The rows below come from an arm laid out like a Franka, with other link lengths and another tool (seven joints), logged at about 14 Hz.
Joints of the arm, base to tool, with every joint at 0 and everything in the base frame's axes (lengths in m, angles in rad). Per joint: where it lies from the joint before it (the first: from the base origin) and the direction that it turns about. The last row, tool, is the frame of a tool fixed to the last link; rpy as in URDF.
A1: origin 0 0 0.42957 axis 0 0 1
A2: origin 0 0 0 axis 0 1 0
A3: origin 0 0 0.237 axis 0 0 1
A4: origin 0.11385 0 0 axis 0 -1 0
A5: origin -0.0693 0 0.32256 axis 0 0 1
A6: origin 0 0 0 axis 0 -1 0
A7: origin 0.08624 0 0 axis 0 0 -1
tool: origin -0.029 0.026 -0.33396 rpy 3.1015 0 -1.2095
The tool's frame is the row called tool.
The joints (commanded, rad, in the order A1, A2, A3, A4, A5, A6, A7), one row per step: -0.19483 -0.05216 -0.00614 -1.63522 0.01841 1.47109 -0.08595; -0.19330 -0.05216 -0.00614 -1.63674 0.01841 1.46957 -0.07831; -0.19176 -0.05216 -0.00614 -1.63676 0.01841 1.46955 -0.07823; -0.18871 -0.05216 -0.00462 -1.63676 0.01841 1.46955 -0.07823; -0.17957 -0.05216 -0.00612 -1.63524 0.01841 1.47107 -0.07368; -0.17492 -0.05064 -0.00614 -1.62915 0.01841 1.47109 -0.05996; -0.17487 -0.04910 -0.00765 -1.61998 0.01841 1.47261 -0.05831; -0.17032 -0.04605 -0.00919 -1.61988 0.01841 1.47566 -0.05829; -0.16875 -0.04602 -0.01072 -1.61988 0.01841 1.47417 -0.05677; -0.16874 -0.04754 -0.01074 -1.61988 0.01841 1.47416 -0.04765; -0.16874 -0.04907 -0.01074 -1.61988 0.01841 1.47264 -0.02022; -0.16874 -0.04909 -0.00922 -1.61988 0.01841 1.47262 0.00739; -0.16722 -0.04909 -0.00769 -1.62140 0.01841 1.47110 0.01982; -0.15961 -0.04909 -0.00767 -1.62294 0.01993 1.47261 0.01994
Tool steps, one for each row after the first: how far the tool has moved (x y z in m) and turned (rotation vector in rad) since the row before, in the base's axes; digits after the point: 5 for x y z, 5 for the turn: -0.00060 0.00105 -0.00056 -0.00021 0.00329 -0.00603; 0.00008 0.00068 -0.00001 0.00000 0.00004 0.00146; 0.00026 0.00200 0.00000 -0.00008 0.00001 0.00457; 0.00146 0.00330 0.00054 -0.00099 -0.00282 0.00309; 0.00222 0.00210 0.00138 -0.00228 -0.00399 -0.00901; 0.00287 -0.00114 0.00250 -0.00175 -0.00895 -0.00313; 0.00111 0.00117 -0.00126 0.00003 -0.00011 0.00293; -0.00045 0.00015 -0.00005 0.00020 0.00154 -0.00144; 0.00030 0.00022 0.00066 -0.00111 -0.00116 -0.00908; 0.00035 0.00077 0.00060 -0.00254 0.00098 -0.02726; 0.00091 0.00135 -0.00005 -0.00264 0.00100 -0.02595; -0.00038 0.00182 -0.00059 -0.00072 0.00345 -0.00929; 0.00052 0.00391 -0.00045 0.00149 -0.00022 0.00748
